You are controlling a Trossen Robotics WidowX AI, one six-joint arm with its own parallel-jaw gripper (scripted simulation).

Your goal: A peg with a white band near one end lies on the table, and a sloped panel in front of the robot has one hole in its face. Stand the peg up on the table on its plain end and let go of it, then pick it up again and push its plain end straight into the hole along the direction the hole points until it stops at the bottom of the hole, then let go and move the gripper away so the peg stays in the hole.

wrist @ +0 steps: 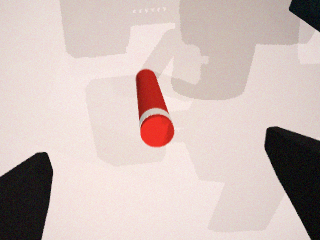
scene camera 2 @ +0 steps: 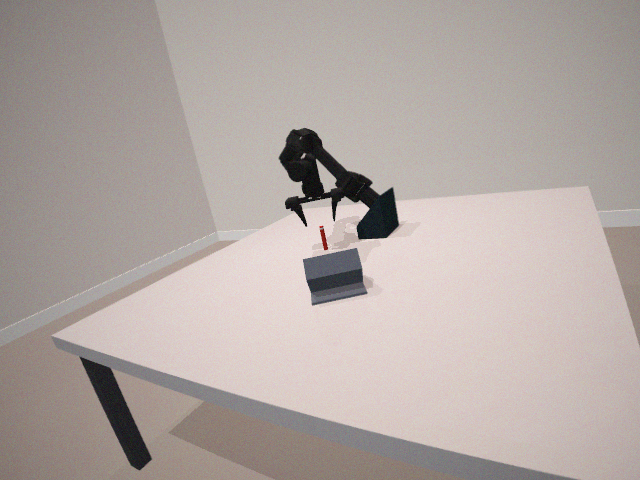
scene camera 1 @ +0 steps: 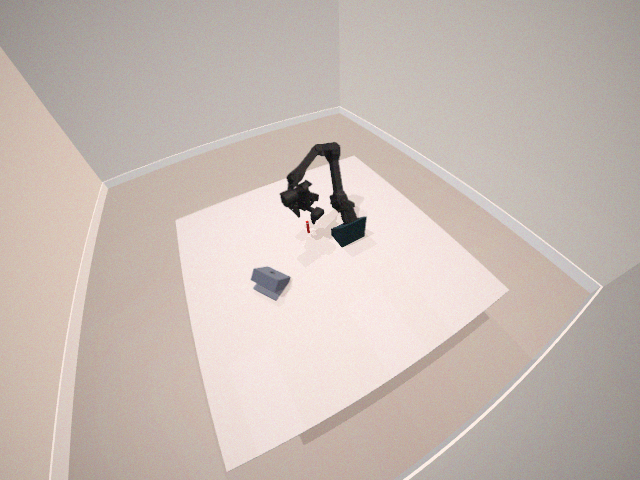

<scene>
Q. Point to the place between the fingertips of my gripper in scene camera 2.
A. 320,223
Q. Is my gripper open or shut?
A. Open.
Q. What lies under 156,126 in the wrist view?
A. A red peg.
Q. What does my gripper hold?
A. Nothing.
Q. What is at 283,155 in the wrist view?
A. My gripper.
</scene>
